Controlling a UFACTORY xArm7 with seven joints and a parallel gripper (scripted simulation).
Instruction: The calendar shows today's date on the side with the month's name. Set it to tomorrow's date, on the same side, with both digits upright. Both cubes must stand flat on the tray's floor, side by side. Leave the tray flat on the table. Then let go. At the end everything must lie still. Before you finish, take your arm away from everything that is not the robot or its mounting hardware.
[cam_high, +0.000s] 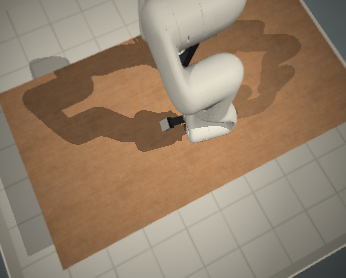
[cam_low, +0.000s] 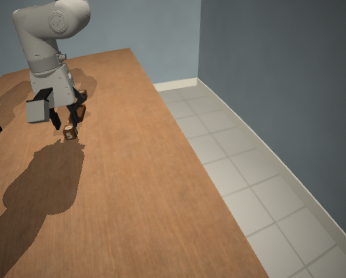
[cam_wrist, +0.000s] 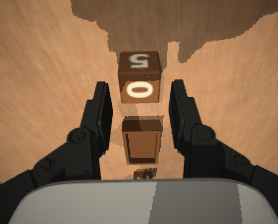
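Now: the brown wooden cube 40 mm below my hand. The rest, counted from my hand: brown wooden tray 110 mm to the left, 50 mm below, 30 mm ahead.
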